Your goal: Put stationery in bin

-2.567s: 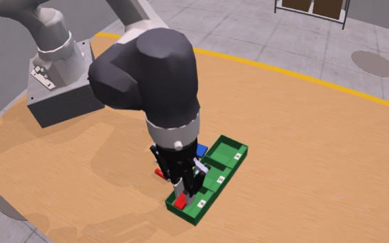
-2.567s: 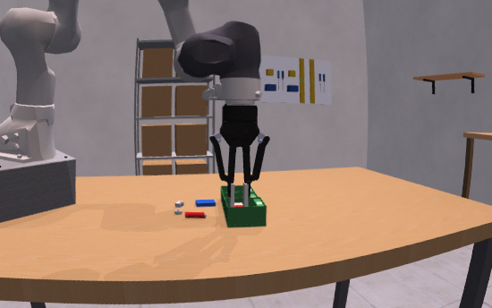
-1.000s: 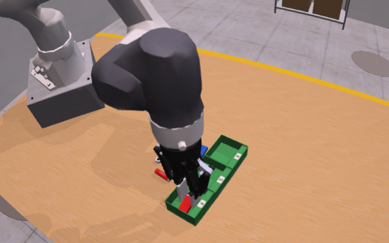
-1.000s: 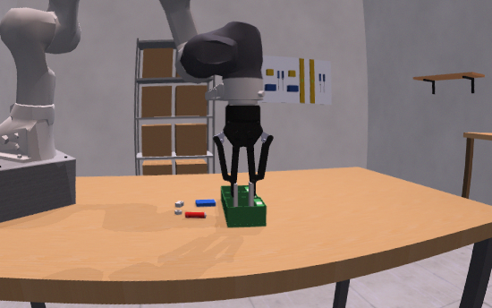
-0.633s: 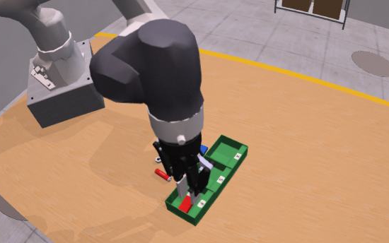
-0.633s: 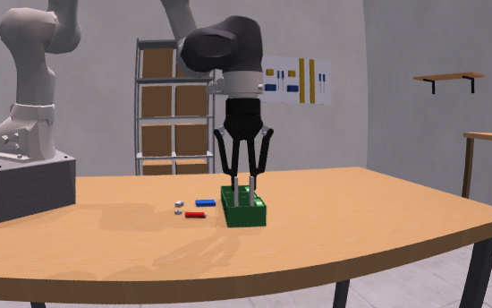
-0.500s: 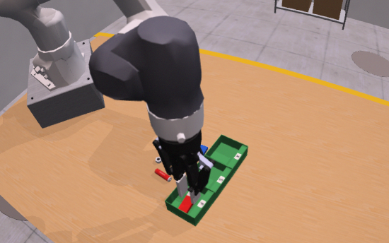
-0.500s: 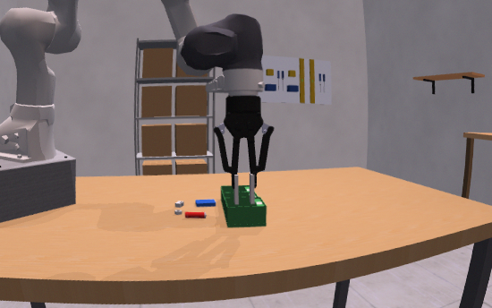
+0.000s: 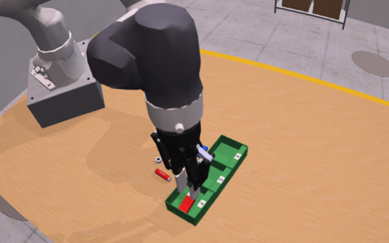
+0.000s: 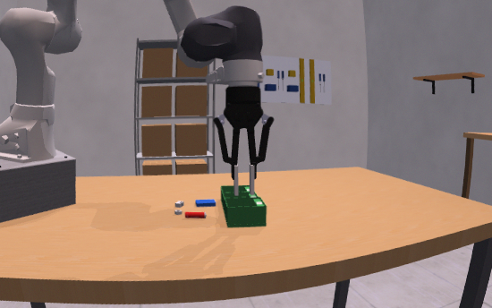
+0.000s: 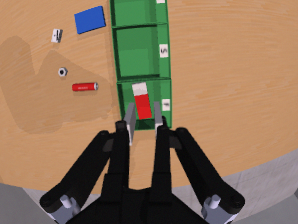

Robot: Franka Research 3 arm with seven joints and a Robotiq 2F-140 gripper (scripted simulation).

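Right now my hand is 160 mm to the right of the white sharpener-like piece, 130 mm past it and 90 mm above it. The rest, counted from my hand: red cylinder: 100 mm behind, 90 mm below, 50 mm to the left; green three-compartment bin: 80 mm to the left, 70 mm below, 20 mm ahead; eraser: 80 mm below.
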